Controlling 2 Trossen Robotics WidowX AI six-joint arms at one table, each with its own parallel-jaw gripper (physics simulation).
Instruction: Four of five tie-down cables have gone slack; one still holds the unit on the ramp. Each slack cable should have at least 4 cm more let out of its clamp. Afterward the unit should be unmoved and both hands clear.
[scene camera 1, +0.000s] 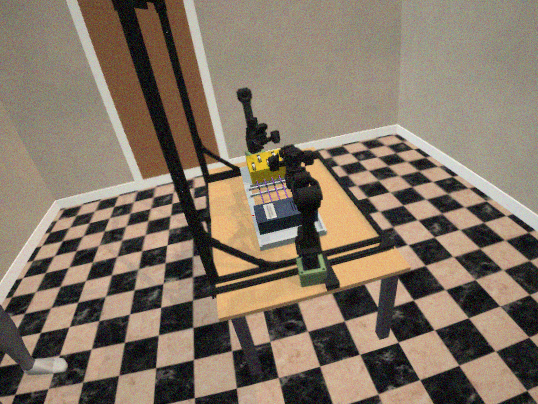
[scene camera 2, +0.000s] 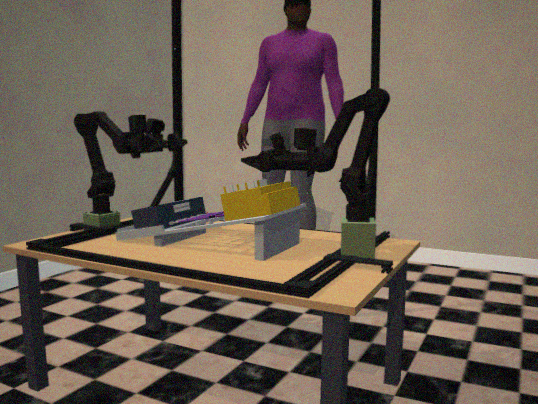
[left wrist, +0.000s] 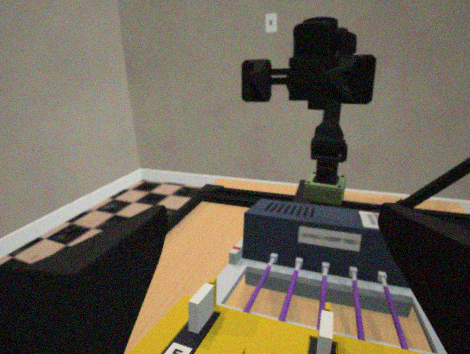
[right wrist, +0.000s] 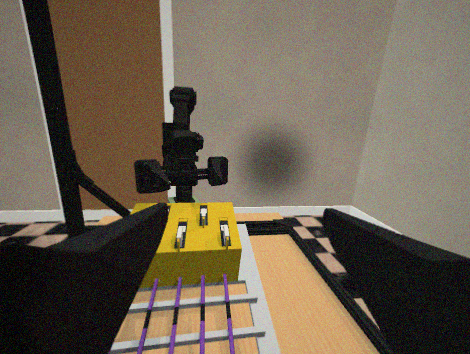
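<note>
The dark blue unit (scene camera 1: 278, 220) (scene camera 2: 167, 213) (left wrist: 280, 240) sits on the lower part of the grey ramp (scene camera 2: 277, 237) (left wrist: 231, 281). Purple cables (scene camera 1: 272, 190) (scene camera 2: 200, 218) (left wrist: 323, 295) (right wrist: 202, 327) run from it to the yellow clamp block (scene camera 1: 267, 176) (scene camera 2: 245, 204) (left wrist: 260, 324) (right wrist: 200, 262); five show in the left wrist view. Which are slack I cannot tell. White levers (left wrist: 201, 307) (right wrist: 225, 234) stand on the block. My left gripper (scene camera 2: 245, 161) (left wrist: 273, 214) (right wrist: 197, 183) is open and empty above the block. My right gripper (scene camera 2: 177, 142) (left wrist: 287, 77) (right wrist: 246, 213) is open and empty, high above the ramp.
The wooden table (scene camera 1: 230, 225) (scene camera 2: 200, 247) carries a black rail frame (scene camera 2: 175, 272). Black upright posts (scene camera 1: 150, 100) (scene camera 2: 177, 100) stand along one side. A person in a purple top (scene camera 2: 297, 75) stands behind the table. A small block with a red mark (left wrist: 235, 254) sits at the ramp's edge beside the unit.
</note>
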